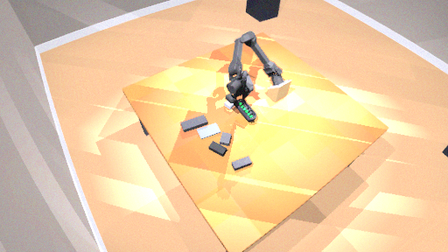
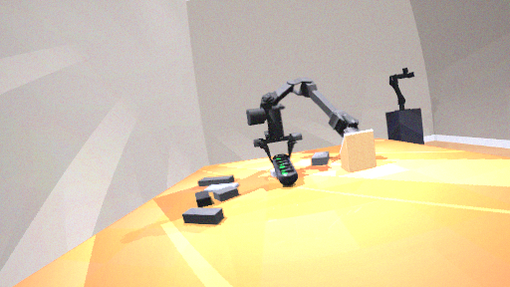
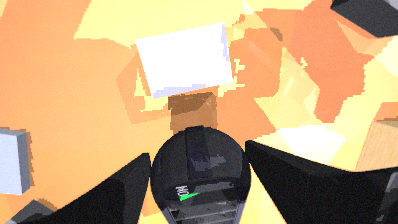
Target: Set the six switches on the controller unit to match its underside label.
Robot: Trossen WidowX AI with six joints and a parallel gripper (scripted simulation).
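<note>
Now: gripper tip 1 cm short of the pale grey block, 6 cm to the left of it and 6 cm above it. Also, from my gripper tip: pale plate 24 cm ahead, 5 cm to the left, 6 cm below.
</note>
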